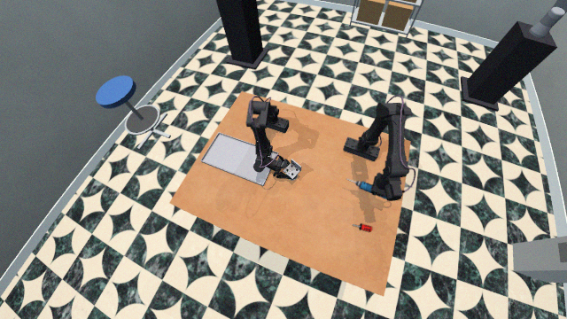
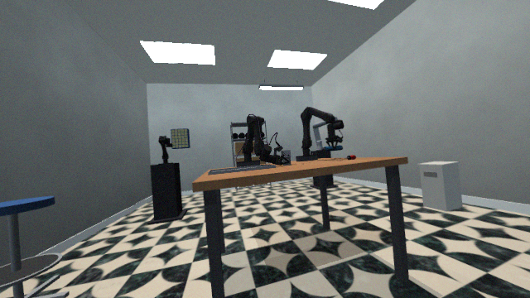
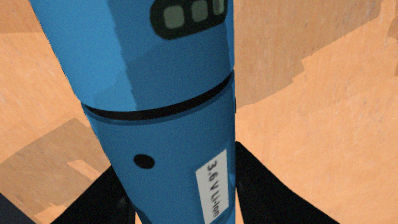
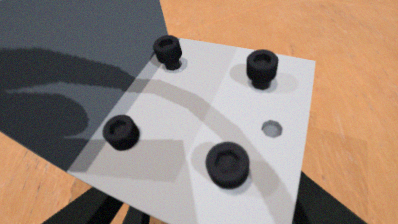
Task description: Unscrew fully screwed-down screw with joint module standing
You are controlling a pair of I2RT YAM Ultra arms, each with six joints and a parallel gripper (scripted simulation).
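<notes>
The round joint module lies right at my right hand. Round my right hand: grey mat 330 mm to the right, 20 mm below, 10 mm ahead; grey bracket 50 mm above; screw 50 mm above, 20 mm to the right, 10 mm ahead.
</notes>
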